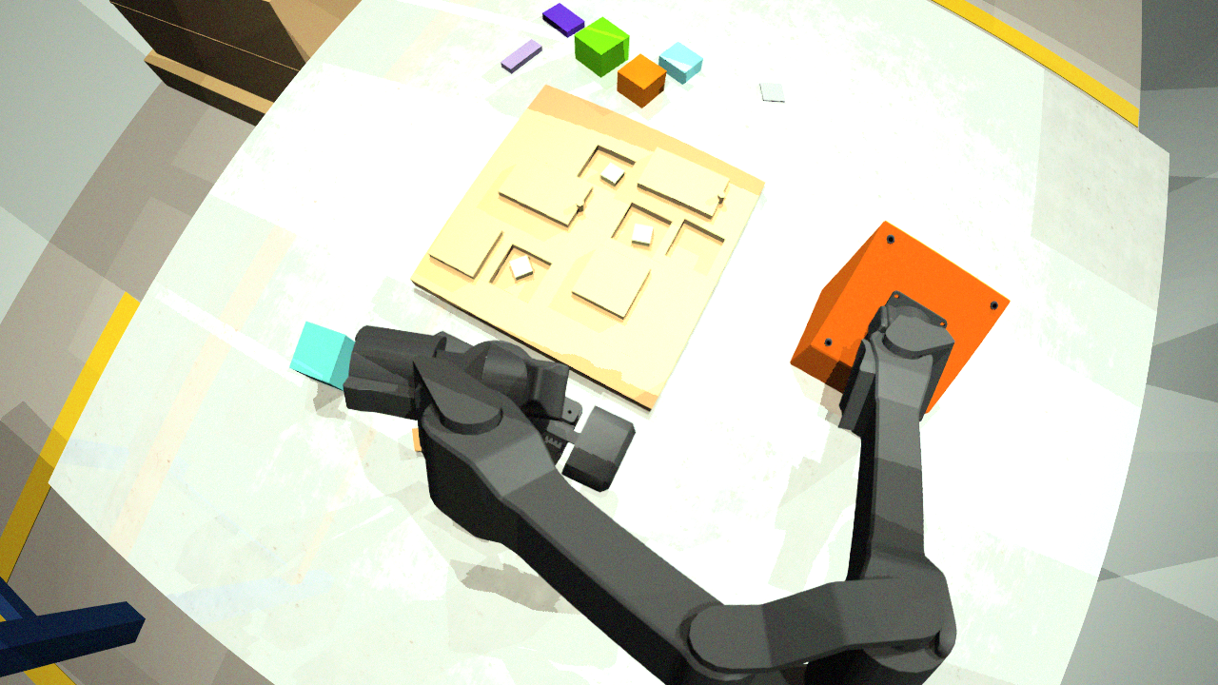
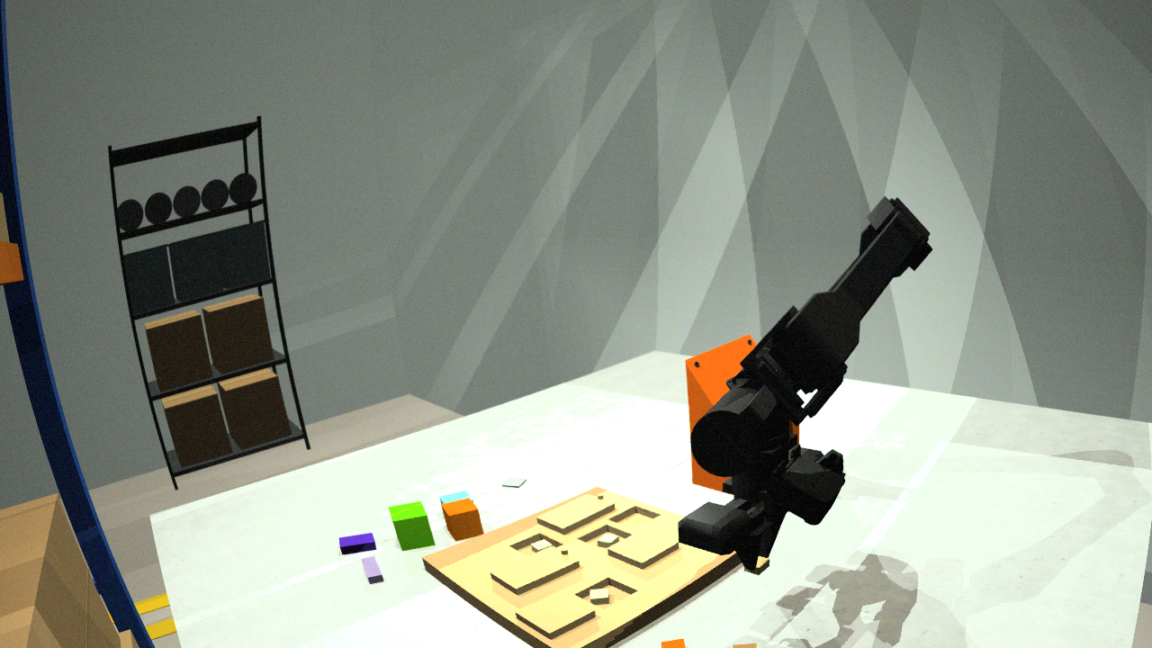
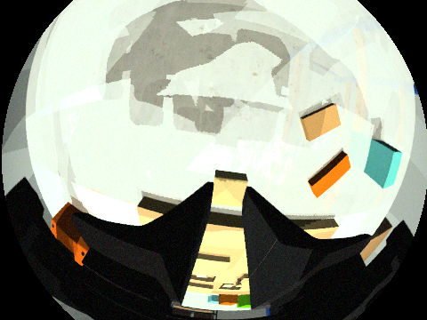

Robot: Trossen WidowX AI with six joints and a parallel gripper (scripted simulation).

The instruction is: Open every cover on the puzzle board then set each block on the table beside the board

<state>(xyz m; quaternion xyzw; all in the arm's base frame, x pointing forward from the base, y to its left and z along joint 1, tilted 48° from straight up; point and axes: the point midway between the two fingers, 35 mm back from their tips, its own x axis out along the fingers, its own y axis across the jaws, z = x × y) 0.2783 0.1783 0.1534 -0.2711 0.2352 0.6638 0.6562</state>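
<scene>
Right now my gripper tip is 9 cm short of the tan slab, 6 cm to the right of it and 5 cm above it. From my gripper tip the other things lie so: orange cube (10 cm ahead, 43 cm to the right, 4 cm below); then teal cube (24 cm ahead, 5 cm to the left, 3 cm below); then orange flat piece (13 cm ahead, 5 cm below).
</scene>
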